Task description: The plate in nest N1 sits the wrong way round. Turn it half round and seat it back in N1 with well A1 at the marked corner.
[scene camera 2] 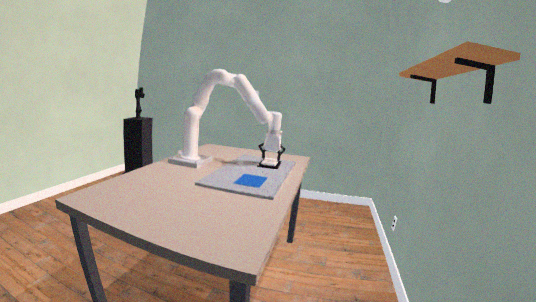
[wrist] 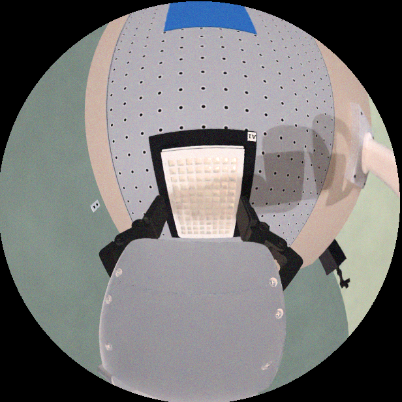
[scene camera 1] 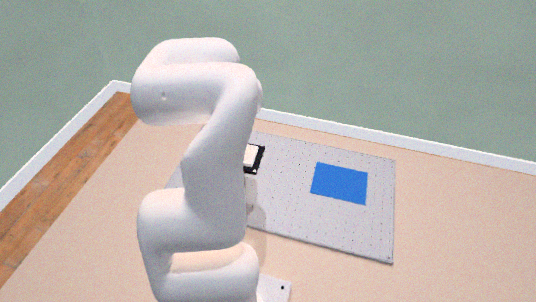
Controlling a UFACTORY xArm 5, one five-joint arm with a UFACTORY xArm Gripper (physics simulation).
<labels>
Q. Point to a black nest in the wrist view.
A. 195, 137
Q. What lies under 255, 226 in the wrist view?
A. My gripper.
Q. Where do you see a white well plate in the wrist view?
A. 203, 182
</labels>
